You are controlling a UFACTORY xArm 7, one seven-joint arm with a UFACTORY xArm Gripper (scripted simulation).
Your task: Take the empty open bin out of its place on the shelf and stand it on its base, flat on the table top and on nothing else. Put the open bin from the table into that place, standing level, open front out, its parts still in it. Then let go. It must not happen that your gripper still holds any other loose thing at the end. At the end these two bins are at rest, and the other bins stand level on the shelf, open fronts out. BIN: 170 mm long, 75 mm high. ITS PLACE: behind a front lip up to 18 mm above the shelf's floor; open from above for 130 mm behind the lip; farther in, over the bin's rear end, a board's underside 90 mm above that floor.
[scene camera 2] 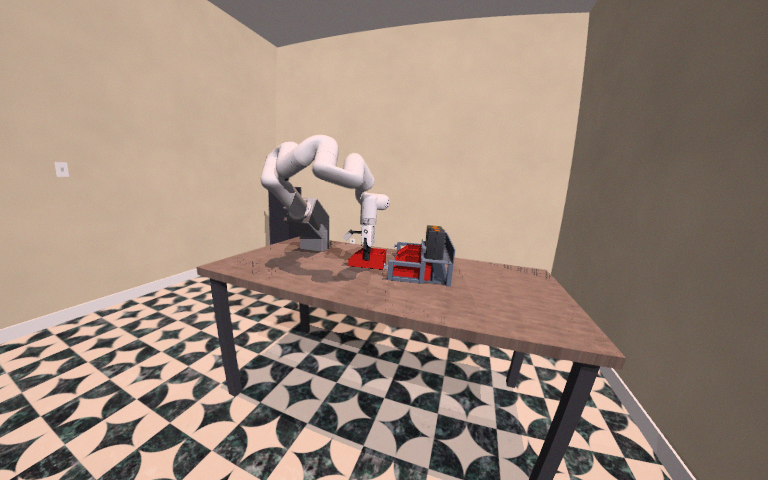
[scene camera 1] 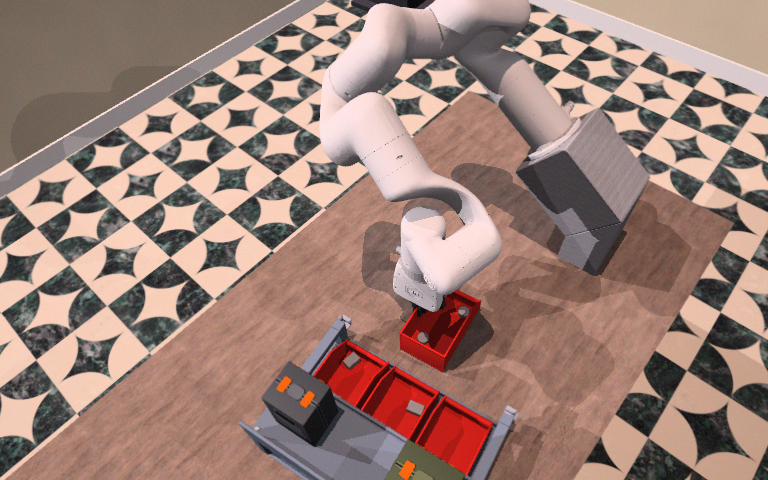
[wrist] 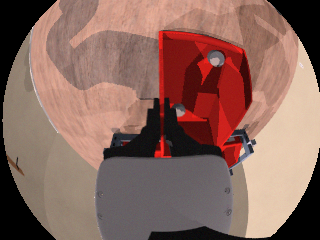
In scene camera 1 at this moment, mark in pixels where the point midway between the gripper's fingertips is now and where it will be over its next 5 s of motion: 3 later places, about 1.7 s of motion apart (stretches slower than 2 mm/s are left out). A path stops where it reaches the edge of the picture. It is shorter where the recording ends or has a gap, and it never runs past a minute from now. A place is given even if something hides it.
My gripper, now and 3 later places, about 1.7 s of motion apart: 420,310; 420,300; 421,286; 411,393
